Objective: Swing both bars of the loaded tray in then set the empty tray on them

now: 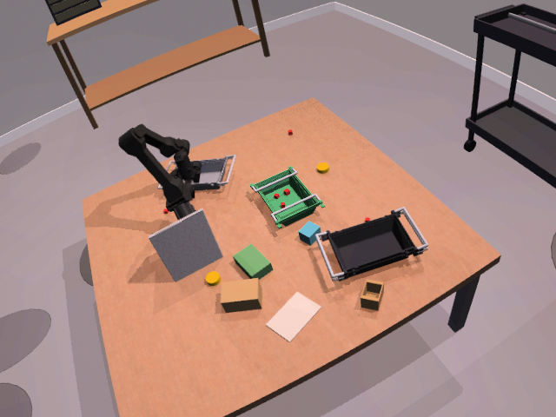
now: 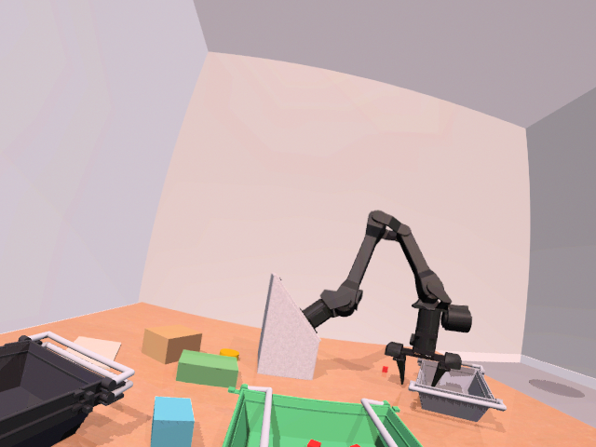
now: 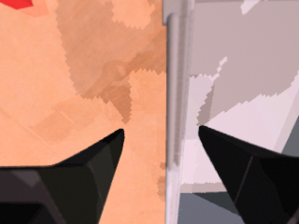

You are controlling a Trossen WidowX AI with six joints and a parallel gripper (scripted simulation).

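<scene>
Right now my gripper tip is 50 mm short of the grey tray, 60 mm to the right of it and 30 mm below it. Round my gripper tip: white sheet (760 mm to the right, 10 mm below); blue cube (230 mm ahead, 530 mm to the right, 10 mm above); green block (510 mm to the right, 10 mm above).
</scene>
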